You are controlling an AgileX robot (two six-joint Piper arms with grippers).
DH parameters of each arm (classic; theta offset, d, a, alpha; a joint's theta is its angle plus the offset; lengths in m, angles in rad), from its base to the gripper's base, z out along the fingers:
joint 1: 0 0.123 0 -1.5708
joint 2: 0.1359 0 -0.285 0
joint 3: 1.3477 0 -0.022 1.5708
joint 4: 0 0.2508 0 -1.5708
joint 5: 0 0 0.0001 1.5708
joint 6: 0 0.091 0 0
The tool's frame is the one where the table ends.
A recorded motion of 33 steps. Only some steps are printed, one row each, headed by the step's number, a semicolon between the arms.
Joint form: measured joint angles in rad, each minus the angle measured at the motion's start. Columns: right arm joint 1, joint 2, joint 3, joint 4, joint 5, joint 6; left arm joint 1, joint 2, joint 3, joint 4, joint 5, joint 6.
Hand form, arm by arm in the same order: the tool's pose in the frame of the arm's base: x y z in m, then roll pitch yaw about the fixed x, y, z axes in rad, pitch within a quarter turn. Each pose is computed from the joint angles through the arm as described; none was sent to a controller.
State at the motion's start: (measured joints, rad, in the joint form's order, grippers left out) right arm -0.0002 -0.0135 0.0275 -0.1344 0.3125 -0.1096; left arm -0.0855 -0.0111 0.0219 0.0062 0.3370 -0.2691
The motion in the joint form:
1: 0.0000 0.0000 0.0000 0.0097 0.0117 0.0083; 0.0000 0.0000 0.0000 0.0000 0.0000 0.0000
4: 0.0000 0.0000 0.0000 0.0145 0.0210 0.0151; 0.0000 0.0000 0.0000 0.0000 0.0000 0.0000
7: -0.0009 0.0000 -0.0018 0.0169 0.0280 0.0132; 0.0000 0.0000 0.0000 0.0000 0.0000 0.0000
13: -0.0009 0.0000 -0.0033 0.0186 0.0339 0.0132; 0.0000 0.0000 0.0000 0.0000 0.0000 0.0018
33: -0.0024 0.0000 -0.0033 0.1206 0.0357 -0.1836; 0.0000 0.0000 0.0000 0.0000 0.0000 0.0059
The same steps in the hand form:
1: 0.0538 -0.0036 0.1756 -2.4103 1.2341 -2.4226; 0.0533 -0.0044 0.1760 -2.3694 1.2029 -2.4182
4: 0.0535 -0.0036 0.1748 -2.4543 1.2346 -2.4667; 0.0533 -0.0044 0.1760 -2.3694 1.2029 -2.4182
7: 0.0533 -0.0036 0.1748 -2.4656 1.2309 -2.4783; 0.0533 -0.0044 0.1760 -2.3694 1.2029 -2.4182
13: 0.0532 -0.0036 0.1747 -2.4777 1.2285 -2.4903; 0.0533 -0.0044 0.1760 -2.3728 1.2042 -2.4218
33: 0.0532 -0.0006 0.1744 -2.3147 1.1634 -2.2799; 0.0533 -0.0044 0.1760 -2.3805 1.2070 -2.4301

